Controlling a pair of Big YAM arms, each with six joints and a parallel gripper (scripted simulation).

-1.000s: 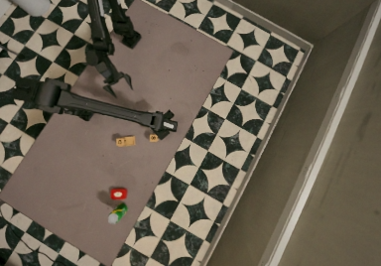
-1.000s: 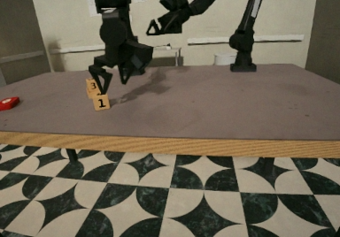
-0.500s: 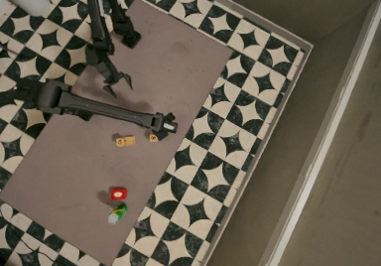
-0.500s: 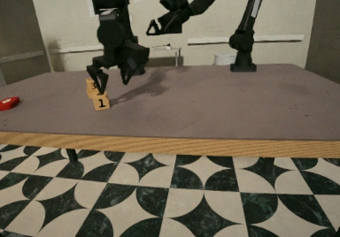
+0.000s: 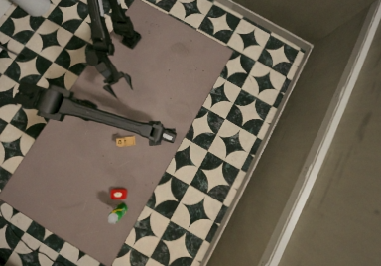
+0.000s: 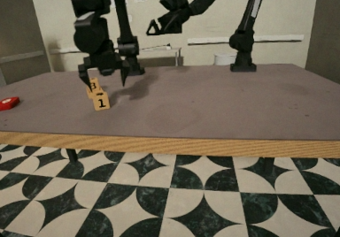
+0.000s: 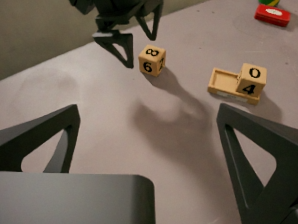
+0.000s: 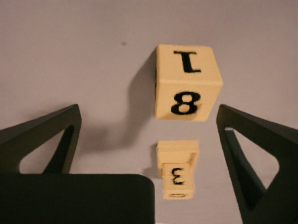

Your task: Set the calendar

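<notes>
Now: the cube 170 mm behind my right hand, 150 mm to the right of it and 40 mm below it. Also, from my right hand: wooden tray 150 mm behind, 130 mm to the right, 60 mm below; then red block 30 mm behind, 430 mm to the right, 50 mm below; then white bottle 40 mm ahead, 510 mm to the right, 10 mm below.
</notes>
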